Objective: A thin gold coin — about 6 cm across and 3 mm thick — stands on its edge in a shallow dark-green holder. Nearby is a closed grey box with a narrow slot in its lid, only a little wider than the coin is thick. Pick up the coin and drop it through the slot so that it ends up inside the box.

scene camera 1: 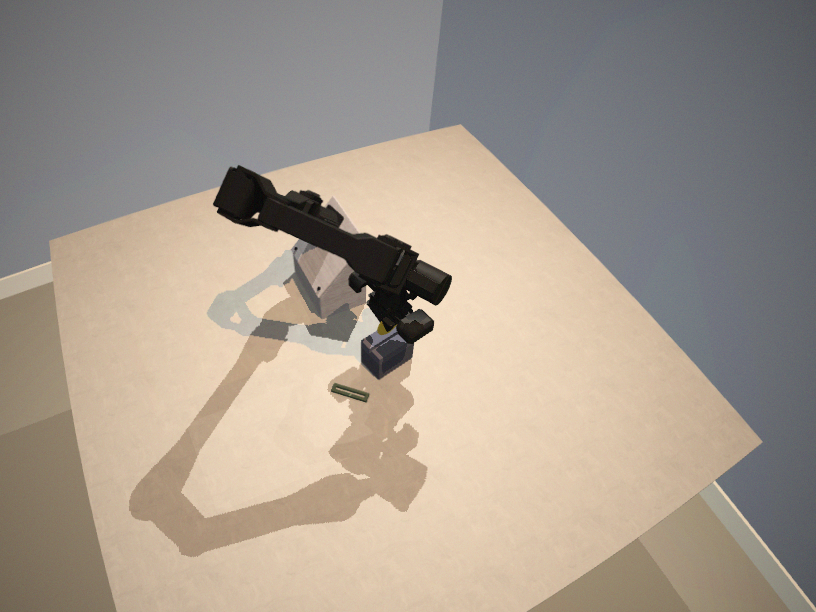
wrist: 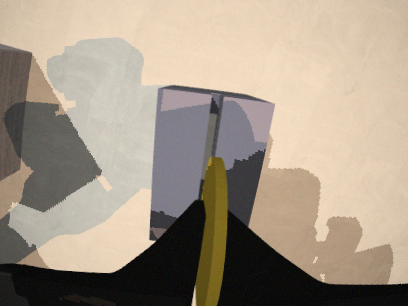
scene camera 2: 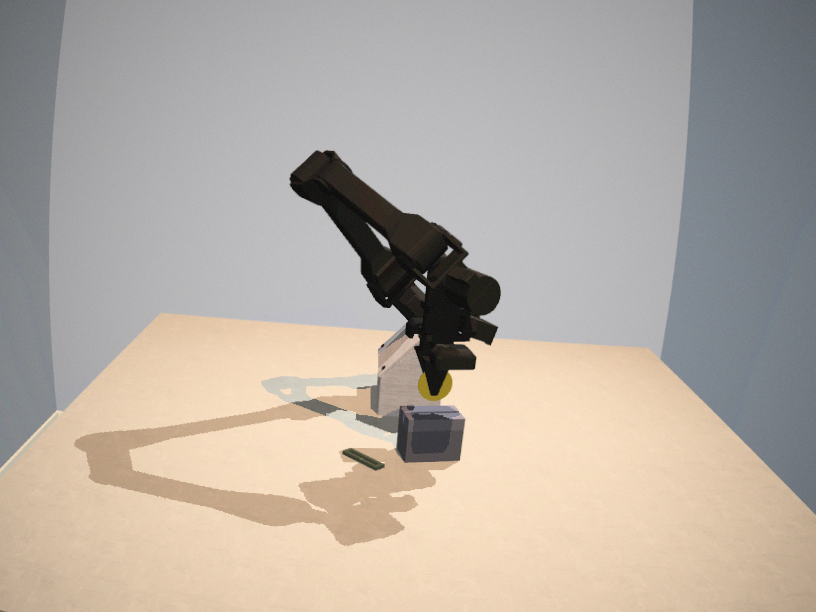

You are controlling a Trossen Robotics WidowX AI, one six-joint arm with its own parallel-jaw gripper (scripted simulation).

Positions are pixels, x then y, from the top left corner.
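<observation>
Coin: carried by the gripper (scene camera 2: 433, 394).
</observation>
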